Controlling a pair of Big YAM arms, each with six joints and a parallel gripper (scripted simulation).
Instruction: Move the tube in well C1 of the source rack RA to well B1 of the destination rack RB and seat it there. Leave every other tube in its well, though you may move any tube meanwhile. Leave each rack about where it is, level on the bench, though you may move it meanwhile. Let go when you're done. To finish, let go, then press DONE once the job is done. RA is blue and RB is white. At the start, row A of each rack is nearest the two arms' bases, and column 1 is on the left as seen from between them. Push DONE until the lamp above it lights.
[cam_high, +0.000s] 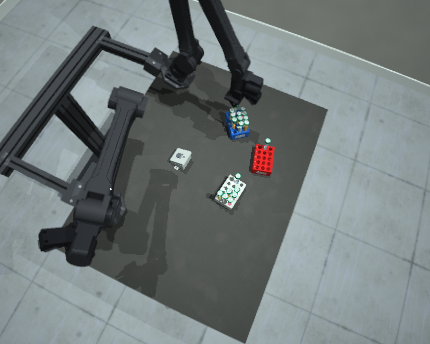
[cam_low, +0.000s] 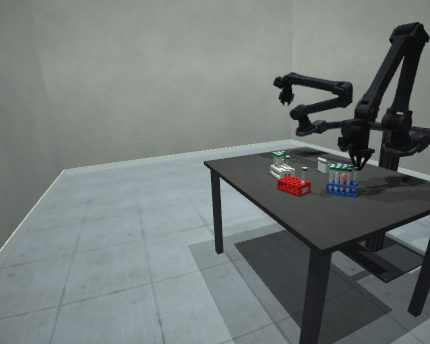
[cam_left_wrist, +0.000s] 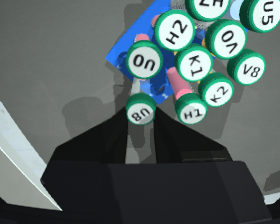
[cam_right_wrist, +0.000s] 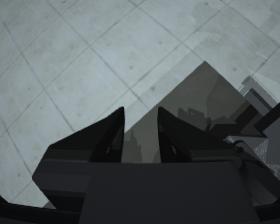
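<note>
Now: left hand 10 mm short of the tube and 60 mm above it. Round my left hand: white rack RB: 130 mm ahead, 380 mm to the right, 100 mm below; then red rack: 210 mm ahead, 170 mm to the right, 100 mm below; then white button box: 150 mm behind, 310 mm to the right, 80 mm below.
</note>
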